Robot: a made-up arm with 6 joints.
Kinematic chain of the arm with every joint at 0, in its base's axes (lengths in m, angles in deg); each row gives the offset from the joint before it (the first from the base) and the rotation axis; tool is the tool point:
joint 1: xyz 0 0 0.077 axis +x
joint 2: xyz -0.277 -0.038 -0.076 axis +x
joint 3: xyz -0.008 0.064 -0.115 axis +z
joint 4: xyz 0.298 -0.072 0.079 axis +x
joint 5: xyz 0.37 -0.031 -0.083 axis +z
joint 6: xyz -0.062 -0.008 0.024 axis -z
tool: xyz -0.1 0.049 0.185
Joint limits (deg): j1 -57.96..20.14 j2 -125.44..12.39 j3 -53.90..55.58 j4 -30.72..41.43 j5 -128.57..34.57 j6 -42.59..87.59
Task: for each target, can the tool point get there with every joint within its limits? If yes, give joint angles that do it. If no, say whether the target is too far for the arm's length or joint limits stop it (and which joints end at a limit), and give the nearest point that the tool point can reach.
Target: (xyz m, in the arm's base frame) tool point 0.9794 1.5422 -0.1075
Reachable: no: too far | nearest point 0.2872 0.6493 -0.0499 | short by 1.131 m
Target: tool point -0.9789 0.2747 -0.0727
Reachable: no: joint limits stop it (at a limit: joint 1, joint 2, joint 3) | nearest point -0.1772 0.4231 0.0373 | short by 0.823 m
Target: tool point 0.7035 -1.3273 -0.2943
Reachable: no: too far | nearest point 0.2607 -0.7365 -0.1290 | short by 0.757 m
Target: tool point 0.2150 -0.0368 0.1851
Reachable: yes | joints 7.54 -80.32 -32.17 -22.32 -28.26 6.05
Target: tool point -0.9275 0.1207 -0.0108
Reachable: no: joint limits stop it (at a limit: joint 1, joint 2, joint 3, joint 4) | nearest point -0.1716 0.3975 0.0479 | short by 0.807 m
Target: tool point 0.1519 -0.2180 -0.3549
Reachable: yes | joints -13.25 -108.16 31.41 -19.72 -44.53 -20.39
